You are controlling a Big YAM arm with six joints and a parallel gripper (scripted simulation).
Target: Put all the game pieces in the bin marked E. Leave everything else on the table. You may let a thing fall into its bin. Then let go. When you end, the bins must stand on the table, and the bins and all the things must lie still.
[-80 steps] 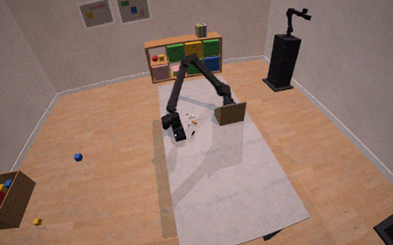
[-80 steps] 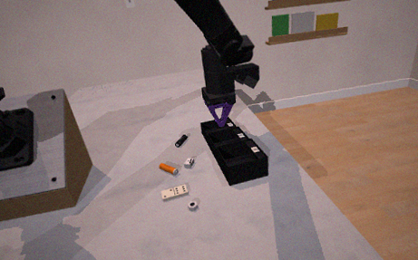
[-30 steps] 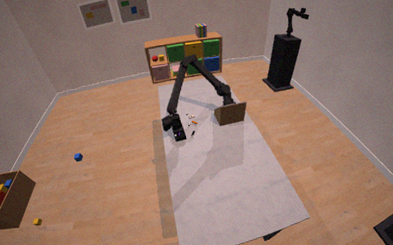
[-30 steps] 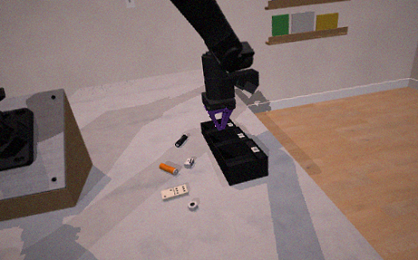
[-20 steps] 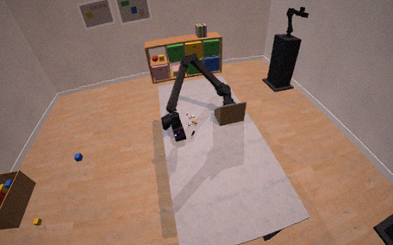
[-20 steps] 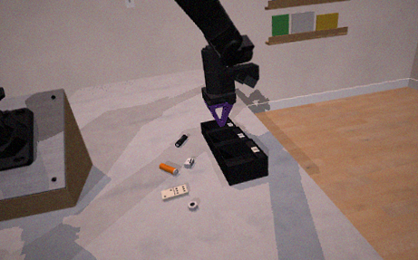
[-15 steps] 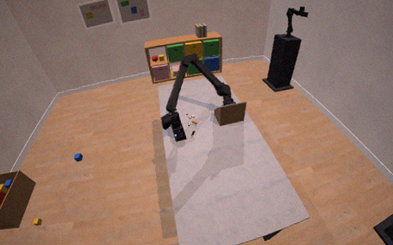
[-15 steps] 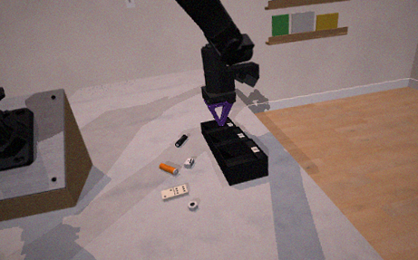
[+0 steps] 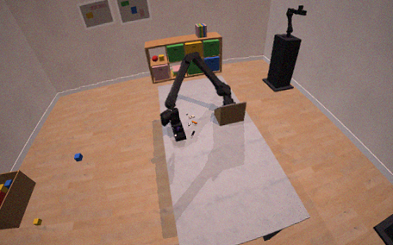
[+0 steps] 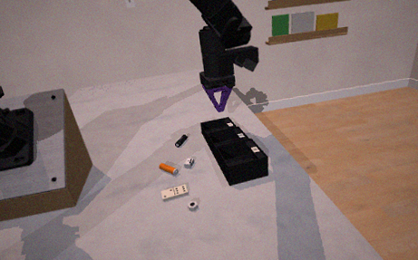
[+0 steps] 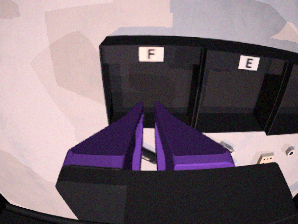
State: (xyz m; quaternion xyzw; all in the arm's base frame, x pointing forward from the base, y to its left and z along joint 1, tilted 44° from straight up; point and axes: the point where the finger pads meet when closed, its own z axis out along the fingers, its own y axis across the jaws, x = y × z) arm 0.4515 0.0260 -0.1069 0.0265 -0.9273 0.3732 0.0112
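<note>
Now: the cream domino 150 mm behind my hand, 200 mm to the right of it and 80 mm below it. The rest, counted from my hand: black battery: 110 mm behind, 70 mm below; black three-compartment bin tray: 90 mm to the right, 60 mm below; orange battery: 160 mm behind, 120 mm to the right, 70 mm below.
</note>
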